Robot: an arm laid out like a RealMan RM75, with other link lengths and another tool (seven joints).
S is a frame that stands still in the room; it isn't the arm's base.
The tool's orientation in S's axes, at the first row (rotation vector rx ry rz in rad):
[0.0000, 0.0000, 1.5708]
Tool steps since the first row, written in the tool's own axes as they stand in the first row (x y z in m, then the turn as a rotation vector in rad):
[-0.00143, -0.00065, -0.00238, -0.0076, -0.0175, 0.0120]
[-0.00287, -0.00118, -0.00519, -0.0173, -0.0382, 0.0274]
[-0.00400, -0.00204, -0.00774, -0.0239, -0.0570, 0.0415]
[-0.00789, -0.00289, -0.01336, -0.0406, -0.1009, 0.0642]
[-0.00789, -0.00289, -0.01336, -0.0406, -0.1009, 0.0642]
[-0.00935, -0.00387, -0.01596, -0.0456, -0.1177, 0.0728]
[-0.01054, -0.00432, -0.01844, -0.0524, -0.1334, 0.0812]
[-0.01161, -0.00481, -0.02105, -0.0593, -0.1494, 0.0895]
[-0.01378, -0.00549, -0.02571, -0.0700, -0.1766, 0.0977]
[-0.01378, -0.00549, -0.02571, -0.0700, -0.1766, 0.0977]
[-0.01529, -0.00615, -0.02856, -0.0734, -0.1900, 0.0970]
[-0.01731, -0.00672, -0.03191, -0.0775, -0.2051, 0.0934]
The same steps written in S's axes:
[0.00065, -0.00143, -0.00238, 0.0175, -0.0076, 0.0120]
[0.00118, -0.00287, -0.00519, 0.0382, -0.0173, 0.0274]
[0.00204, -0.00400, -0.00774, 0.0570, -0.0239, 0.0415]
[0.00289, -0.00789, -0.01336, 0.1009, -0.0406, 0.0642]
[0.00289, -0.00789, -0.01336, 0.1009, -0.0406, 0.0642]
[0.00387, -0.00935, -0.01596, 0.1177, -0.0456, 0.0728]
[0.00432, -0.01054, -0.01844, 0.1334, -0.0524, 0.0812]
[0.00481, -0.01161, -0.02105, 0.1494, -0.0593, 0.0895]
[0.00549, -0.01378, -0.02571, 0.1766, -0.0700, 0.0977]
[0.00549, -0.01378, -0.02571, 0.1766, -0.0700, 0.0977]
[0.00615, -0.01529, -0.02856, 0.1900, -0.0734, 0.0970]
[0.00672, -0.01731, -0.03191, 0.2051, -0.0775, 0.0934]

